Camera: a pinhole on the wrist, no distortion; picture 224 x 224 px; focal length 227.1 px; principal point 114.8 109.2 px. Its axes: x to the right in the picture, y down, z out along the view. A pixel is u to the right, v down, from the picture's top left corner.
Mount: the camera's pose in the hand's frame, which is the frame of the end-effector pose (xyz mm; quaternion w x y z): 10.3 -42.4 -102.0 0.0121 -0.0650 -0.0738 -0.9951
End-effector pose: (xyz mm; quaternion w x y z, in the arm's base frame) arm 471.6 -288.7 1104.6 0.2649 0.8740 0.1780 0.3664
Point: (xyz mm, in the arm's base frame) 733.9 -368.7 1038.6
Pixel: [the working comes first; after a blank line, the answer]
In the camera's frame: -41.9 -41.2 379.2

90 85
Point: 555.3 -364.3 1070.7
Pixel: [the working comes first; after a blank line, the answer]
In the camera's frame: 37.0 -61.3 216.9

154 45
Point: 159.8 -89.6 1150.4
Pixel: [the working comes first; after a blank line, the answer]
In the camera's frame: 65.1 88.9 -246.6

behind the camera
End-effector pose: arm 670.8 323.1 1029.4 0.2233 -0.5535 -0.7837 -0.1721
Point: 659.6 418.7 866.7
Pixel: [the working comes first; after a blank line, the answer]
In the camera's frame: 56.4 -17.4 290.8

159 96
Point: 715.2 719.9 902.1
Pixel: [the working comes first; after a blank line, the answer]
In the camera's frame: -169.6 -142.6 458.9

31 39
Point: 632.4 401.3 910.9
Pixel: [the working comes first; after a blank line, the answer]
In the camera's frame: 33.6 7.2 247.5

146 116
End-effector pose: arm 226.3 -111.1 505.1 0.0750 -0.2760 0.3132 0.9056
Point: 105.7 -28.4 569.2
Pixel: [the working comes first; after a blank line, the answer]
In the camera's frame: -20.1 -9.4 257.7

97 101
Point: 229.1 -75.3 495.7
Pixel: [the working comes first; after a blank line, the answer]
In the camera's frame: 23.9 8.5 114.2

162 126
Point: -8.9 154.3 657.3
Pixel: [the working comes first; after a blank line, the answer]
In the camera's frame: -30.8 86.4 469.8

100 151
